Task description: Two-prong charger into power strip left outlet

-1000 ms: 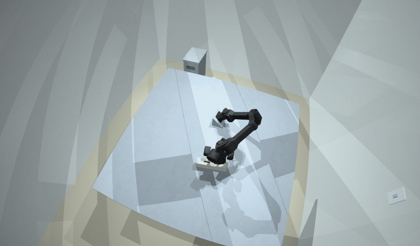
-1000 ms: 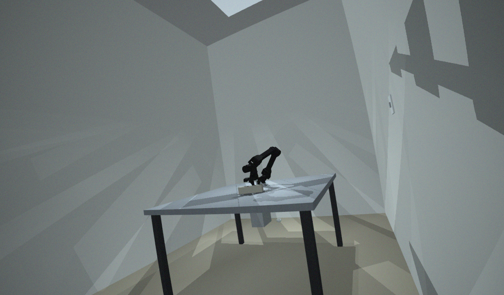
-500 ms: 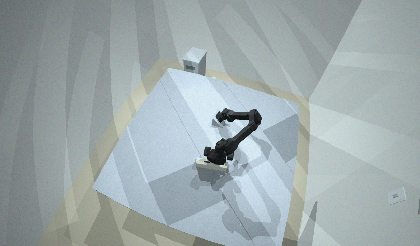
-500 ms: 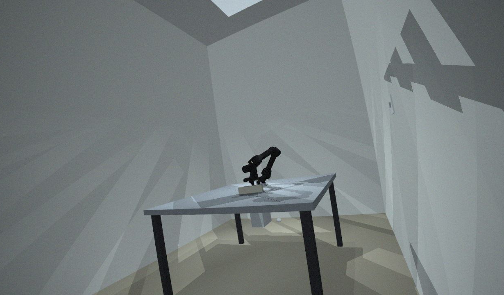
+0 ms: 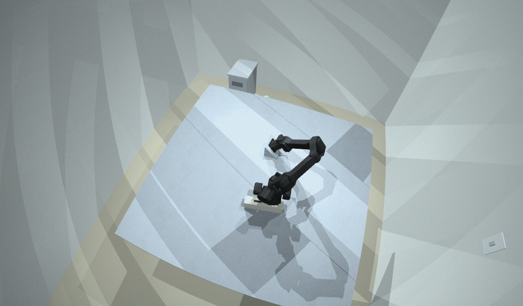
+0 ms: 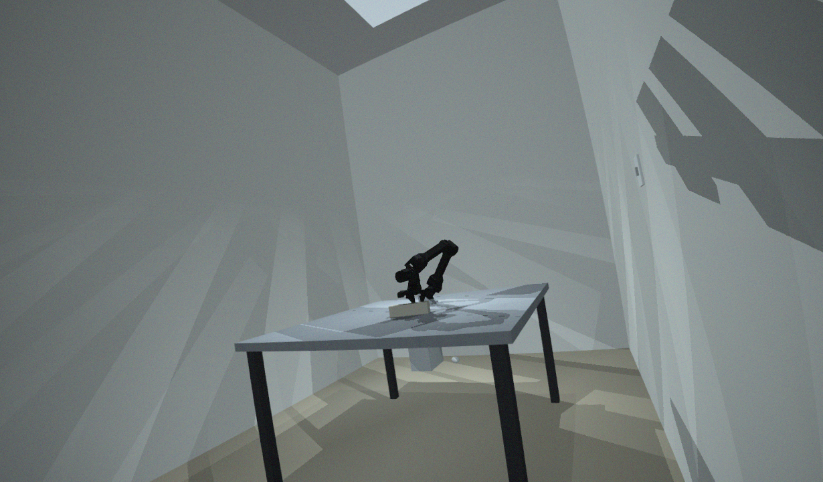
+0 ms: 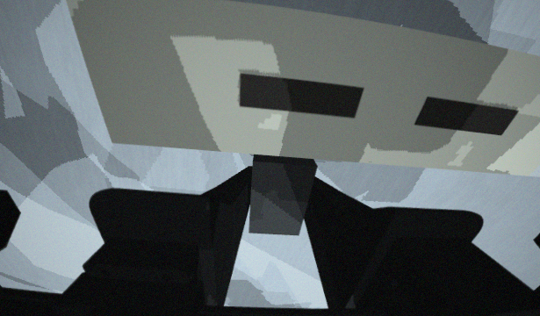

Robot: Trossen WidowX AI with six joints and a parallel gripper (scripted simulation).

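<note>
Now: gripper tip 20 mm short of the black two-prong charger and 10 mm below it.
</note>
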